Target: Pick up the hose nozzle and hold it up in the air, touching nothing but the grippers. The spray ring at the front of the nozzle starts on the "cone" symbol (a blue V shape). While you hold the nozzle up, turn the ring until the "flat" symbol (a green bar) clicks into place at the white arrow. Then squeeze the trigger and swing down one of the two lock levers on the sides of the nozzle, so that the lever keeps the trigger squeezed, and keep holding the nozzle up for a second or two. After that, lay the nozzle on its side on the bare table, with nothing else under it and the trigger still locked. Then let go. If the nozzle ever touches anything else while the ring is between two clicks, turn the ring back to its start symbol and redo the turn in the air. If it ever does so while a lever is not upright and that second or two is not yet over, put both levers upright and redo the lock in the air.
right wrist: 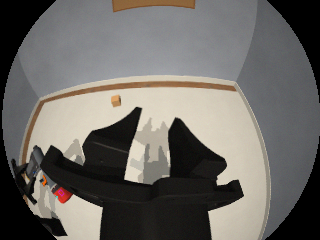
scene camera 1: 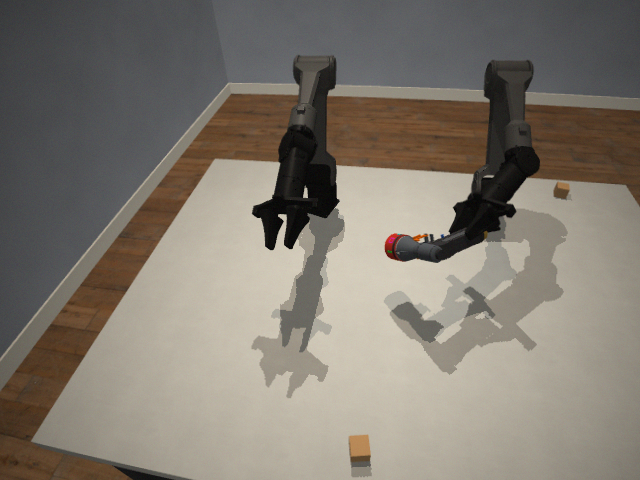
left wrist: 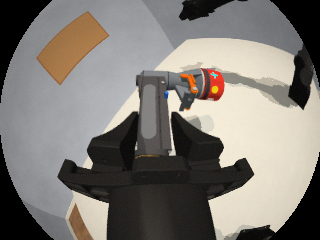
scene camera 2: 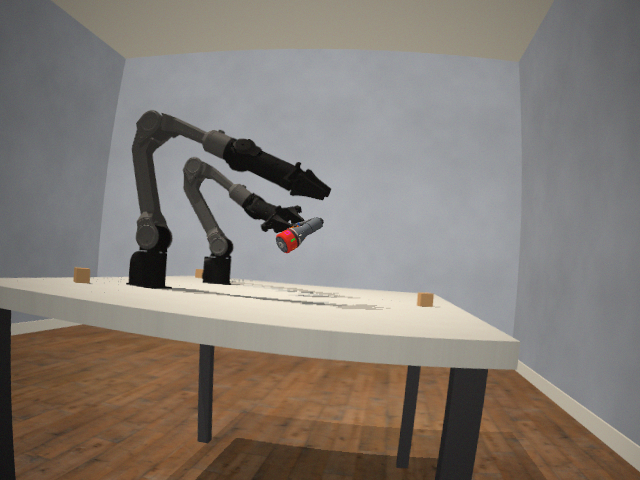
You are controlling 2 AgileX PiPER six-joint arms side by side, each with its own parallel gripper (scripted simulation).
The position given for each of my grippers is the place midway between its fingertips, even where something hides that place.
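Note:
I can see a hose nozzle (scene camera 1: 407, 249), and I see the nozzle (right wrist: 37, 155), the nozzle (left wrist: 153, 132) and the nozzle (scene camera 2: 308, 227) as well. My left gripper (scene camera 1: 459, 235) is in view, and my left gripper (left wrist: 154, 119) shows too, as does my left gripper (scene camera 2: 298, 225). I also see my right gripper (scene camera 1: 278, 247), my right gripper (right wrist: 156, 120) and my right gripper (scene camera 2: 327, 194).

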